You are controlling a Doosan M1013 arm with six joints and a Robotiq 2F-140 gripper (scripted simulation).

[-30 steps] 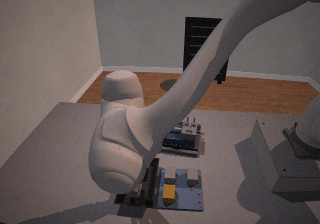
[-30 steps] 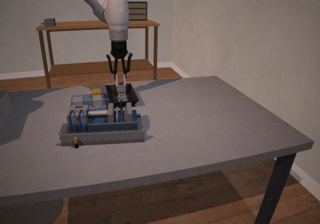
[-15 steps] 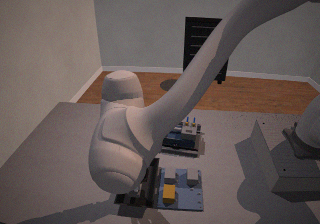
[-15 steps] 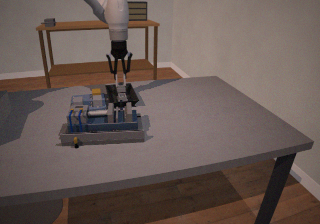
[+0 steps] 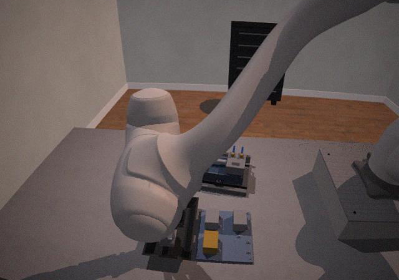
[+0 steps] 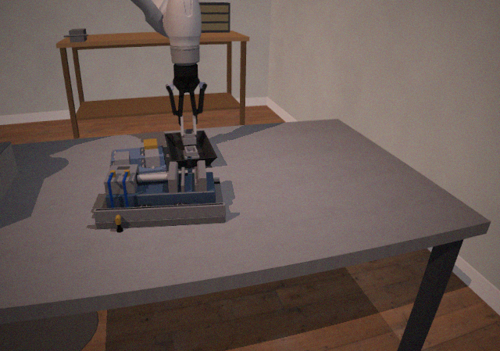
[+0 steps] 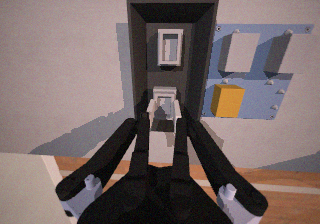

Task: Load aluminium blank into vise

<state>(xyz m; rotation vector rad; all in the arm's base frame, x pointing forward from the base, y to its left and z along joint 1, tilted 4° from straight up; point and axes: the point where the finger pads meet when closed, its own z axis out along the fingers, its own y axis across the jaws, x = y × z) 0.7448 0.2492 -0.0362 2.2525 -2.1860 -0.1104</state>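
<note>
The brass blank is 13 cm behind my hand, 1 cm to the right of it and 7 cm below it. Round my hand: blue vise 10 cm behind, 34 cm to the right, 5 cm below; then aluminium blank 12 cm behind, 10 cm to the right, 7 cm below; then infeed plate 17 cm behind, 5 cm to the right, 9 cm below.
</note>
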